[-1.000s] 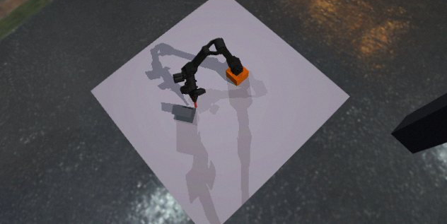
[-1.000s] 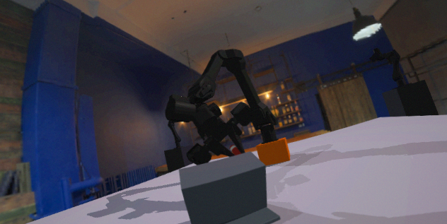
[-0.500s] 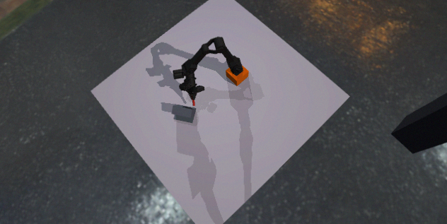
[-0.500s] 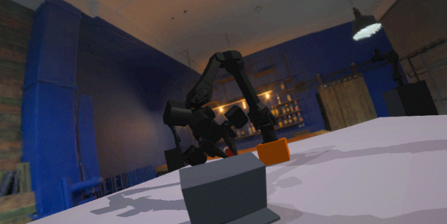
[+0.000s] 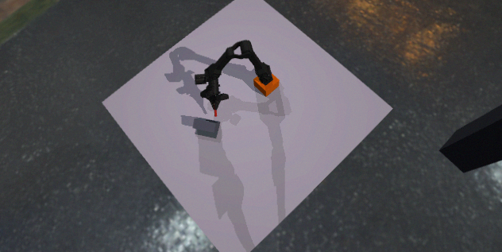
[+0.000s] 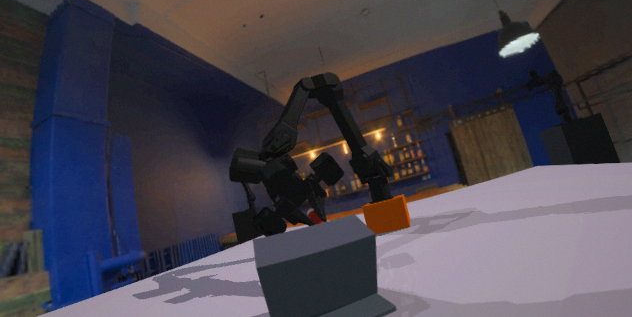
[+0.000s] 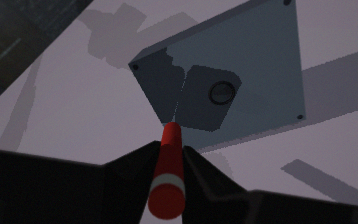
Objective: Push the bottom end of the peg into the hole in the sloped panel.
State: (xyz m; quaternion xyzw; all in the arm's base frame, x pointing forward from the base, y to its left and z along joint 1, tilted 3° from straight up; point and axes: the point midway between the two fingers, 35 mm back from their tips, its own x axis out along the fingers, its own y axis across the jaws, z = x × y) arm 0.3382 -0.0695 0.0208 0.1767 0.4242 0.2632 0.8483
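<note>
My gripper tip is now 90 mm short of the grey sloped panel block, 20 mm to the right of it and 50 mm above it. Round my gripper tip: red peg: 10 mm behind, 10 mm to the right, 10 mm above.
</note>
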